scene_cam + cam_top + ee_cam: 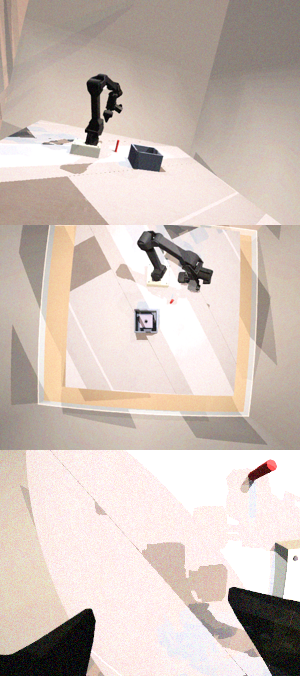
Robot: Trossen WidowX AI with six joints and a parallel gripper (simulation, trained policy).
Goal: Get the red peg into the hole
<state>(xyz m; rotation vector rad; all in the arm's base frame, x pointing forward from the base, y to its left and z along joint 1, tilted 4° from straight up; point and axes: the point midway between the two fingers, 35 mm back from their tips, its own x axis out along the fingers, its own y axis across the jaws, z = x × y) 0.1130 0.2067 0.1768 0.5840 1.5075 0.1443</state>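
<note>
Right now the red peg is 14 cm to the right of my gripper tip, 14 cm below it and 7 cm ahead of it. Round my gripper tip: pale plate 34 cm to the right, 19 cm ahead, 14 cm below; then blue-grey box 34 cm to the right, 19 cm ahead, 16 cm below.
</note>
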